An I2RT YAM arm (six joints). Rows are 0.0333 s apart.
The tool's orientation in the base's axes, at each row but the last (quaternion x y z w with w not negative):
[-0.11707 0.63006 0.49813 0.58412]
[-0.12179 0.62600 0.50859 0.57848]
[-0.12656 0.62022 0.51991 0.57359]
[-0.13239 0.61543 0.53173 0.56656]
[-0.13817 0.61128 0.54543 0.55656]
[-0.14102 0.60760 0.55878 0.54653]
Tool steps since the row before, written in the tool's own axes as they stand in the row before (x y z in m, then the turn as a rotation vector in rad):
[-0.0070 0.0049 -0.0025 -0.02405 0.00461 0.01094]
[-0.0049 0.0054 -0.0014 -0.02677 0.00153 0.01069]
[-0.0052 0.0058 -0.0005 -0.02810 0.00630 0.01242]
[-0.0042 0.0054 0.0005 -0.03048 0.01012 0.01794]
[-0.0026 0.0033 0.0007 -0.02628 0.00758 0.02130]
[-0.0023 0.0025 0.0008 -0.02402 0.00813 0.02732]
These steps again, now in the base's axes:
[-0.0031 -0.0026 0.0079 0.01039 0.00011 0.02472]
[-0.0034 -0.0008 0.0066 0.01334 -0.00266 0.02546]
[-0.0030 -0.0002 0.0072 0.01117 0.00016 0.02931]
[-0.0025 0.0007 0.0063 0.01208 0.00508 0.03437]
[-0.0013 0.0006 0.0040 0.01440 0.00874 0.03030]
[-0.0007 0.0005 0.0034 0.01620 0.01494 0.03007]

